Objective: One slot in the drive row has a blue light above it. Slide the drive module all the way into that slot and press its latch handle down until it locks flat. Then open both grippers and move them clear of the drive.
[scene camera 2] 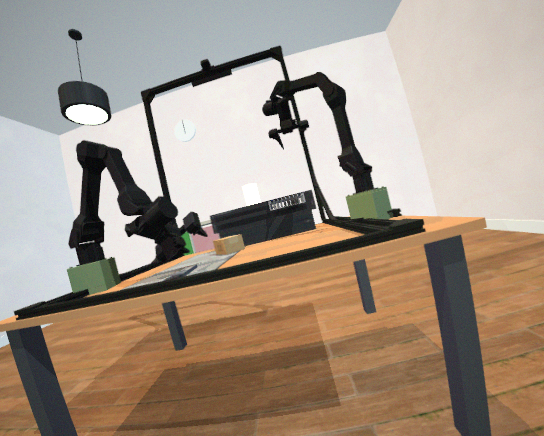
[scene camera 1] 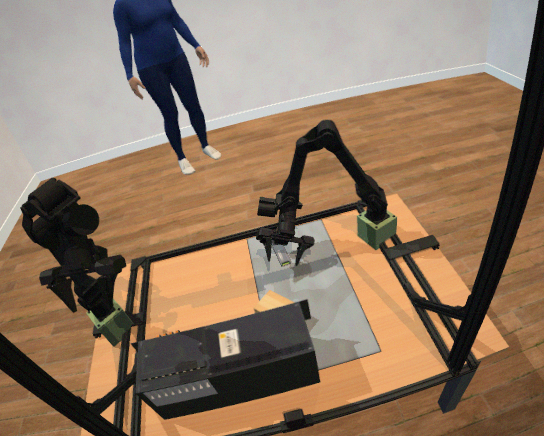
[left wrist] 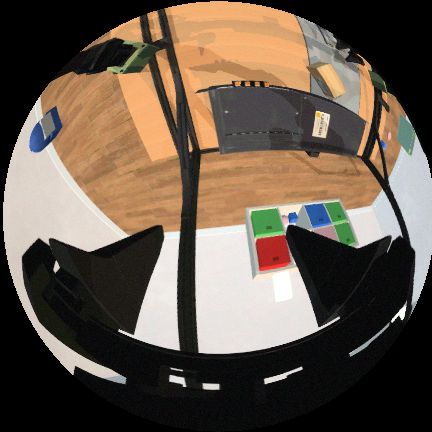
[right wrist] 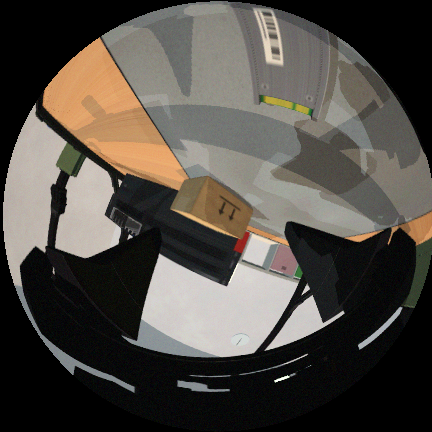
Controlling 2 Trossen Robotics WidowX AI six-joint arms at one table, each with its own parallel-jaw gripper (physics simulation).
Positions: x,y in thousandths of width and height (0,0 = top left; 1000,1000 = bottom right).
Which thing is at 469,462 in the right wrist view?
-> A cardboard box.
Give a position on a drive module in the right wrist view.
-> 668,161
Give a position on a grey mat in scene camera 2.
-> At 383,600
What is the left gripper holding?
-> Nothing.
